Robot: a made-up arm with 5 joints.
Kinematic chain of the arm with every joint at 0, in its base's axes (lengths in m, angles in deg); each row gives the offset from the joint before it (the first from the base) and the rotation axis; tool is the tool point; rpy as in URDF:
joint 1: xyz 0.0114 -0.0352 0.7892 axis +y
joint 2: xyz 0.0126 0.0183 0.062 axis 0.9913 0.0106 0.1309
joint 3: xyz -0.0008 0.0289 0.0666 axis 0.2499 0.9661 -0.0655
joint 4: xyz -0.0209 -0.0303 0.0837 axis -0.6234 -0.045 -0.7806
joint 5: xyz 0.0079 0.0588 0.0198 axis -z
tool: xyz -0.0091 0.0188 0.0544 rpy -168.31 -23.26 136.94
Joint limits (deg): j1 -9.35..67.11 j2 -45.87..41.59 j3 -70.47..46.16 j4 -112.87..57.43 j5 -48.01..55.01
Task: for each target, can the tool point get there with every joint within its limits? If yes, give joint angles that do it. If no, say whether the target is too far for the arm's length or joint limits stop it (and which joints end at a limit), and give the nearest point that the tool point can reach.
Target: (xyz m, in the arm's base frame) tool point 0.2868 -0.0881 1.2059
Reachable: no: too far | nearest point 0.1874 -0.0589 1.0555 | short by 0.183 m
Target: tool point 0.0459 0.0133 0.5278
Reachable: no: joint limits stop it (at a limit: joint 1, joint 2, joint 3, joint 4) | nearest point 0.1662 0.0845 0.7024 | short by 0.224 m
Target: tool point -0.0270 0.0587 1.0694
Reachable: yes | joints 6.32 1.84 -20.62 -9.79 18.64
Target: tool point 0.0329 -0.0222 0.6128
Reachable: no: joint limits stop it (at a limit: joint 1, joint 2, joint 3, joint 4) | nearest point 0.1664 0.0843 0.7023 | short by 0.193 m
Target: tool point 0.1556 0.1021 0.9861
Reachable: yes | joints 60.67 -7.89 -39.10 -6.92 29.10
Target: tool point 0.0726 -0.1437 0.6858
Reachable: no: joint limits stop it (at a limit: joint 1, joint 2, joint 3, joint 4, joint 5) | nearest point 0.1636 -0.1942 0.7359 | short by 0.116 m
